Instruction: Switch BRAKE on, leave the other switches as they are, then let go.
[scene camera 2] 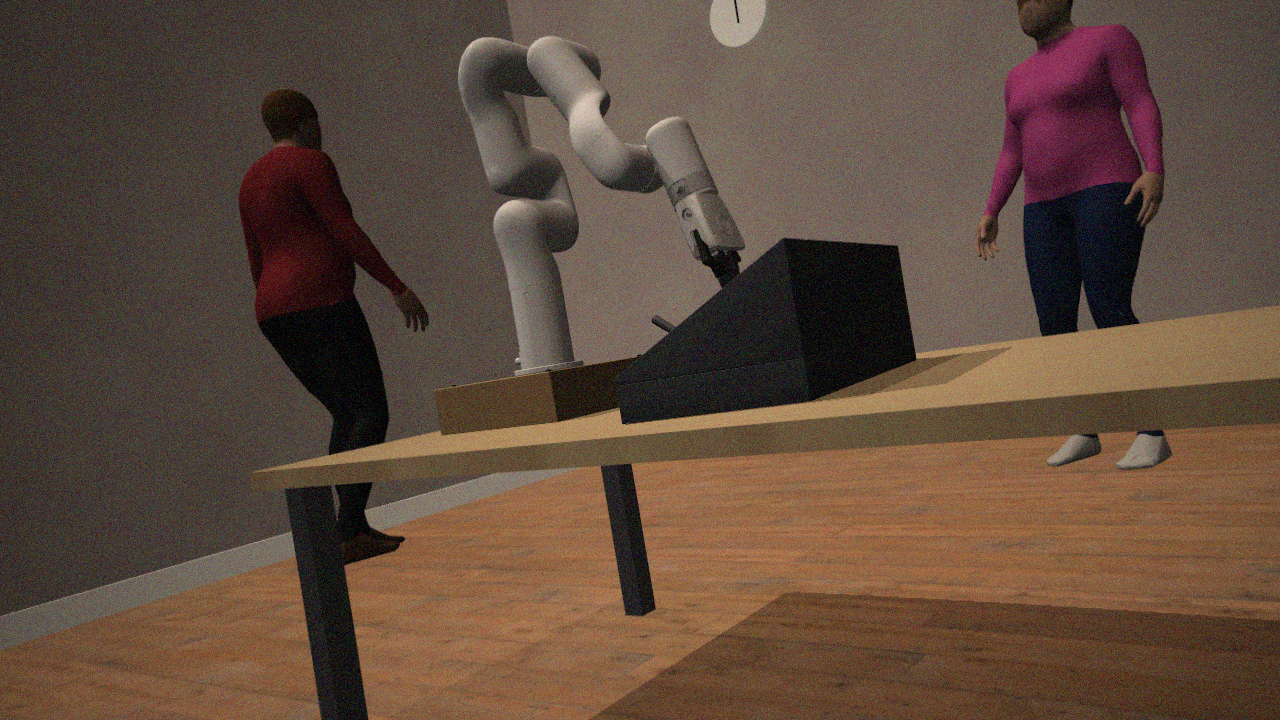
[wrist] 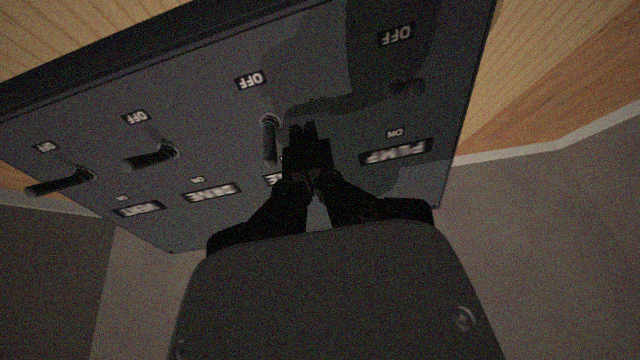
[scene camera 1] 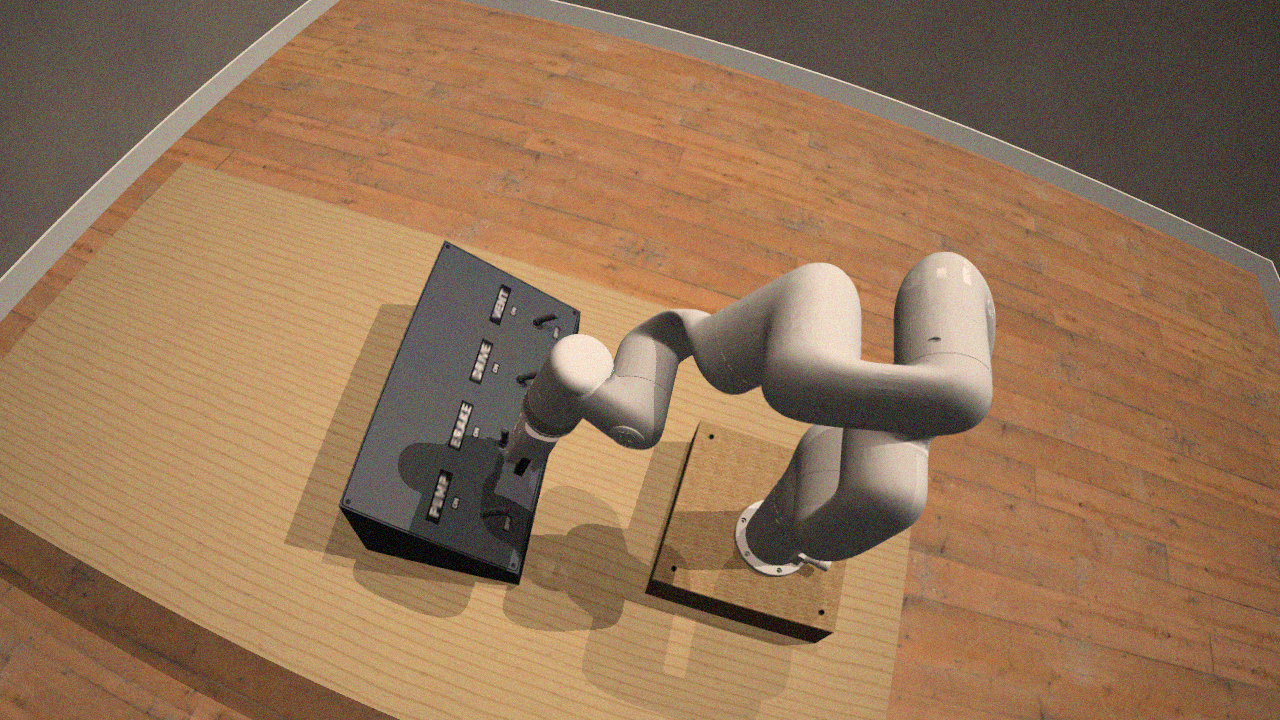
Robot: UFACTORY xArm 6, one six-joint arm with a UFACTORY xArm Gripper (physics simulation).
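Where they show: gripper, fingertip midpoint: (wrist: pixel 307 139); arm's base, link origin: (scene camera 2: pixel 549 370) (scene camera 1: pixel 773 538).
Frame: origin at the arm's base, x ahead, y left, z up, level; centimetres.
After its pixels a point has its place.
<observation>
The dark sloped switch panel (scene camera 1: pixel 407 394) @[x 57.9, y 12.3, z 8.8 cm] (scene camera 2: pixel 716 358) @[x 61.3, y -18.3, z -1.6 cm] (wrist: pixel 210 100) @[x 42.2, y 3.2, z -0.2 cm] carries the levers. The BRAKE lever (scene camera 1: pixel 503 438) @[x 43.0, y 8.7, z 4.4 cm] (wrist: pixel 270 142) @[x 42.6, y 8.3, z 4.3 cm] leans from its base toward the ON side, away from its OFF label (wrist: pixel 250 80) @[x 40.2, y 7.1, z -0.4 cm]; its ON label is mostly hidden by the fingers. The VENT lever (scene camera 1: pixel 544 319) @[x 50.2, y -14.3, z 3.4 cm] (wrist: pixel 57 183) @[x 49.5, y -14.5, z 3.4 cm], DRIVE lever (scene camera 1: pixel 526 378) @[x 46.4, y -2.9, z 3.1 cm] (wrist: pixel 150 159) @[x 45.5, y -3.1, z 3.5 cm] and PUMP lever (scene camera 1: pixel 494 514) @[x 37.6, y 19.5, z 3.7 cm] (wrist: pixel 407 86) @[x 36.4, y 17.9, z 4.4 cm] lean toward OFF; PUMP is in shadow. My gripper (scene camera 2: pixel 728 275) @[x 38.9, y 11.0, z 6.5 cm] (wrist: pixel 307 139) @[x 38.9, y 11.0, z 6.5 cm] is shut and empty, its tips right beside the BRAKE lever on the PUMP side, with a narrow gap showing in the wrist view.
The panel stands on the wooden table (scene camera 1: pixel 223 268) @[x 118.9, y 3.9, z -8.0 cm] (scene camera 2: pixel 1029 385) @[x 96.2, y -15.3, z -8.0 cm]. The arm's wooden base block (scene camera 1: pixel 716 555) @[x 6.8, y 6.9, z 0.0 cm] (scene camera 2: pixel 501 402) @[x 7.4, y -15.5, z -3.7 cm] stands beside it. A person in red (scene camera 2: pixel 299 232) and a person in pink (scene camera 2: pixel 1074 116) stand beyond the table.
</observation>
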